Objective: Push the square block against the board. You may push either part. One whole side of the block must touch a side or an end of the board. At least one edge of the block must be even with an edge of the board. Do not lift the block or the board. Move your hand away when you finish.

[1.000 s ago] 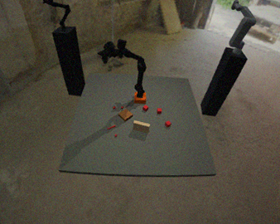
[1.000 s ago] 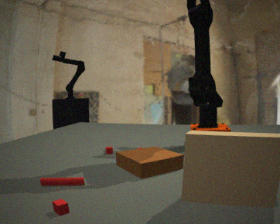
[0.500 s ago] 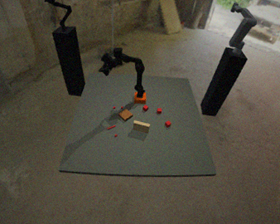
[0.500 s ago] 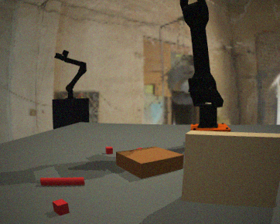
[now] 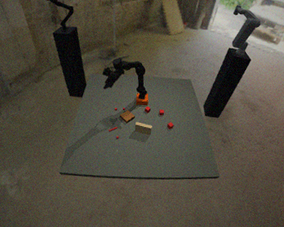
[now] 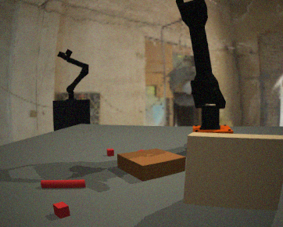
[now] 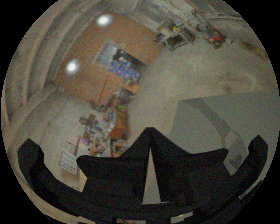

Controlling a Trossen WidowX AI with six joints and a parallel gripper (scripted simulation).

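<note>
Right now my gripper tip is 440 mm above the tan board, 310 mm to the right of it and 40 mm past it. From my gripper tip the other things lie so: brown square block 480 mm below, 180 mm behind, 140 mm to the left; then red stick 490 mm below, 40 mm to the left, 10 mm behind.
</note>
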